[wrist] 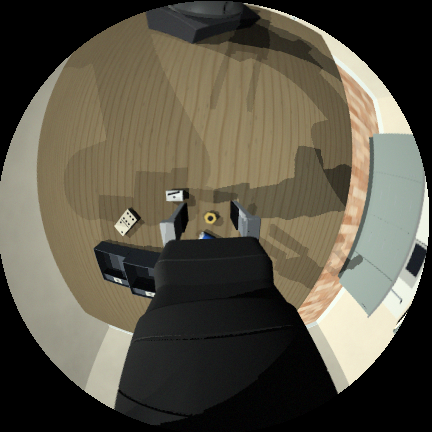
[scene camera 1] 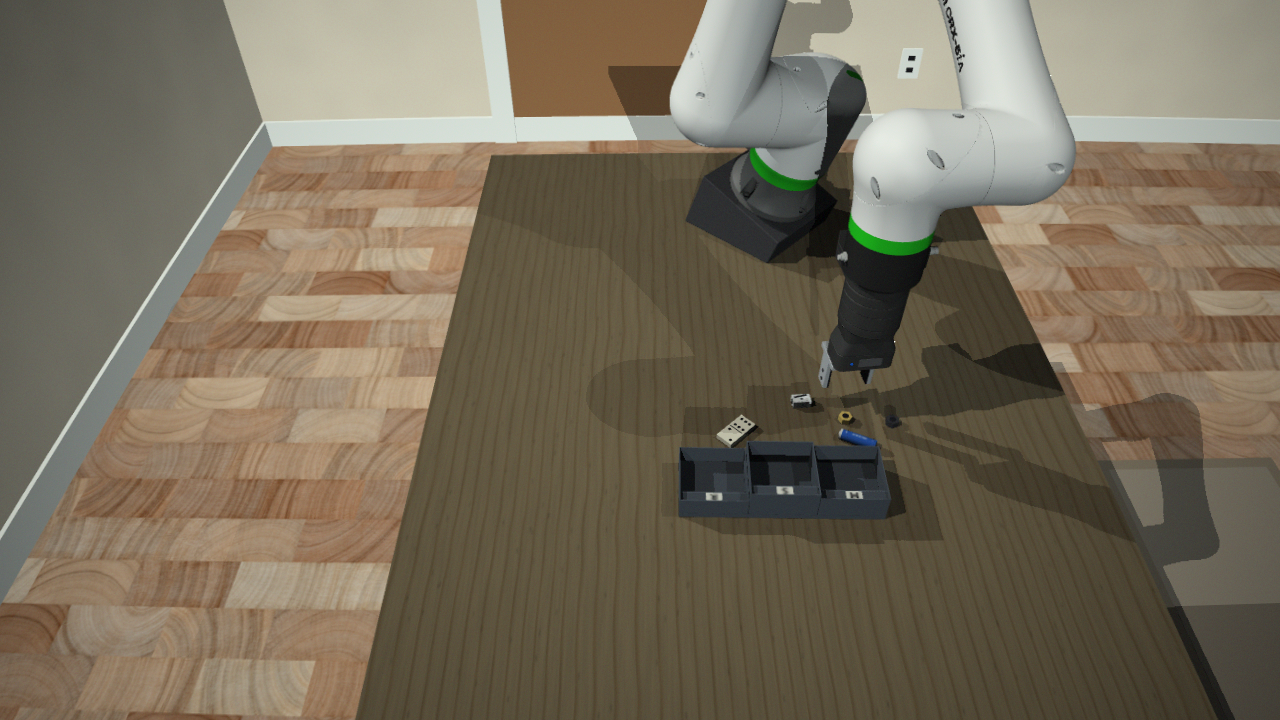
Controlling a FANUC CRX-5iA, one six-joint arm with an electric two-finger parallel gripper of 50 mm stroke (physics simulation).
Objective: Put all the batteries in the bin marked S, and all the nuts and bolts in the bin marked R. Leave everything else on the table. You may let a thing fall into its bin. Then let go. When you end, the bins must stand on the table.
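Frame: origin at the arm's base, x right, y back, z down, level; centimetres.
Where they show: gripper, fingertip midpoint: (wrist: 208,210) (scene camera 1: 844,380); arm's base, link origin: (scene camera 1: 772,188).
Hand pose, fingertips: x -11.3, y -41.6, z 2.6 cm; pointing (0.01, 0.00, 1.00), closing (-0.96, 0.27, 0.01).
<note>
Each offset is from my fingertips to the top centre of the thing. "pt": to the spot under its first point. Level surfaces: height alone.
A blue battery @(dz +3.8, dx -2.2, dy -6.2 cm) (scene camera 1: 857,437) (wrist: 205,235) lies behind the bins, partly hidden by the gripper body in the wrist view. A brass nut @(dz +4.4, dx -0.8, dy -2.3 cm) (scene camera 1: 844,417) (wrist: 210,218) lies flat behind it. A dark nut @(dz +4.4, dx -7.1, dy -2.1 cm) (scene camera 1: 892,420) lies to the right; I cannot make it out in the wrist view. My gripper (scene camera 1: 845,384) (wrist: 208,210) is open and empty, above the table; the brass nut shows between its fingers in the wrist view. Bin S @(dz +0.6, dx +7.6, dy -15.5 cm) (scene camera 1: 784,506) (wrist: 149,294) is the middle of three joined bins. The left bin @(pt dz +3.6, dx +15.5, dy -20.7 cm) (scene camera 1: 713,509) (wrist: 118,280) has a blurred label, apparently R.
The right bin @(pt dz +3.3, dx -1.2, dy -18.7 cm) (scene camera 1: 853,509) is marked M. A black-and-white domino @(dz +4.5, dx +13.7, dy -6.6 cm) (scene camera 1: 736,430) (wrist: 126,222) lies behind the left bin. A small silvery sharpener-like thing @(dz +4.1, dx +5.2, dy -0.1 cm) (scene camera 1: 801,400) (wrist: 175,195) lies left of the brass nut, near the left finger. The bins stand on the table @(dz +5.2 cm) (scene camera 1: 554,582).
</note>
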